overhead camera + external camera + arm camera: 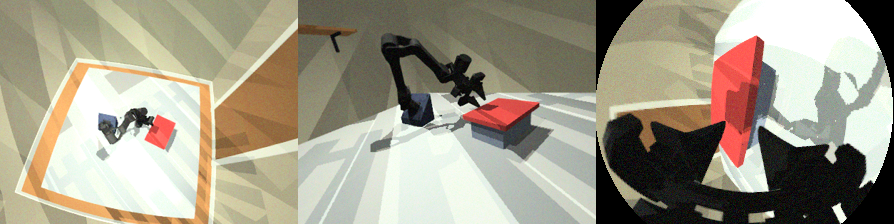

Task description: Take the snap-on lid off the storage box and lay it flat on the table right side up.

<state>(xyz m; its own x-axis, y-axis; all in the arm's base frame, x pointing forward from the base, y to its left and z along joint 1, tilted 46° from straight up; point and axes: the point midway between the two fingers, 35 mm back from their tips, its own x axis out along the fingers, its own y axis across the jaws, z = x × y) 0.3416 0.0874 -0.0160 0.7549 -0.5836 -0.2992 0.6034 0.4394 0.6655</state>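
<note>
Now: the red lid 90 mm ahead of my gripper tip, 30 mm to the right of it and 10 mm below it. Also, from my gripper tip: storage box: 90 mm ahead, 60 mm below, 30 mm to the right.
</note>
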